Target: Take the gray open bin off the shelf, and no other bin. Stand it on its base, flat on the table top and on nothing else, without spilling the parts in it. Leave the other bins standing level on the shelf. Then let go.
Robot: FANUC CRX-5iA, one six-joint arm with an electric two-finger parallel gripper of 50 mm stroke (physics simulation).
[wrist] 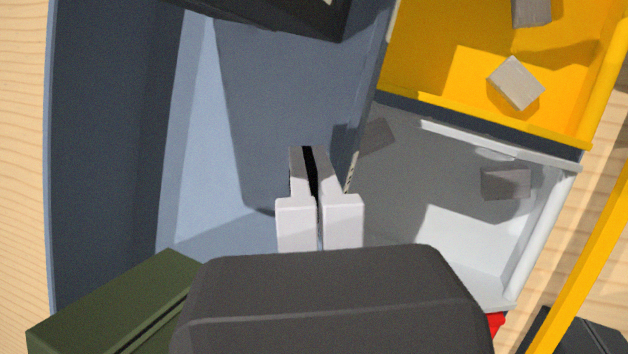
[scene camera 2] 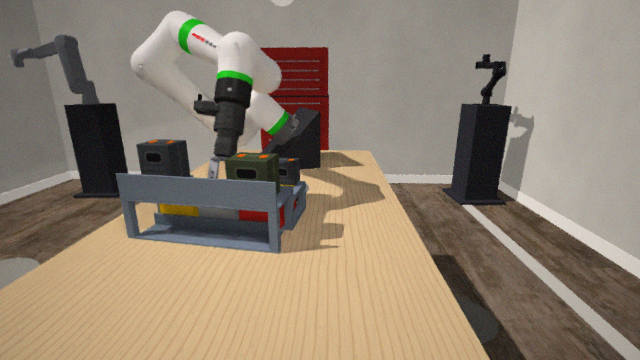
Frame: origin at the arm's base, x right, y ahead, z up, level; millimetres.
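Seen in the pictures: gripper, fingertip midpoint: [wrist: 307, 168]; arm's base, origin of the base link: [scene camera 2: 289, 133].
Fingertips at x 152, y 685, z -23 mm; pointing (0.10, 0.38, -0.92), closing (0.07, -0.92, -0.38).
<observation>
Offsets run from my fingertips to a thing's top centre.
The gray open bin @(dx -30, dy -51, dz -36 mm) [scene camera 2: 218, 214] [wrist: 460, 175] sits on the shelf [scene camera 2: 195, 191] [wrist: 270, 75] between the yellow bin @(dx +79, dy -75, dz -36 mm) [scene camera 2: 178, 209] [wrist: 425, 65] and the red bin @(dx -139, dy -26, dz -36 mm) [scene camera 2: 252, 215] [wrist: 495, 322]. In the wrist view, two dark gray blocks @(dx -18, dy -108, dz -93 mm) [wrist: 506, 183] @(dx +4, dy -13, dz -93 mm) [wrist: 378, 136] lie in the gray bin. My gripper [scene camera 2: 213, 175] [wrist: 307, 168] is shut with its fingers together and nothing between them. It points down over the blue-gray upper deck, just behind the gray bin's back end. Whether the fingertips touch the shelf cannot be told. Most of the red bin is hidden by the gripper body.
A green case @(dx -120, dy +69, dz +82 mm) [scene camera 2: 252, 170] [wrist: 115, 300] and a dark case @(dx +105, dy +17, dz +105 mm) [scene camera 2: 162, 157] [wrist: 300, 15] stand on the shelf's upper deck, either side of the gripper. Another dark case @(dx -165, dy -180, dz +15 mm) [scene camera 2: 290, 172] [wrist: 585, 335] is at the front side. A yellow bar @(dx -52, dy -154, dz -52 mm) [wrist: 590, 260] runs along the bins' front.
</observation>
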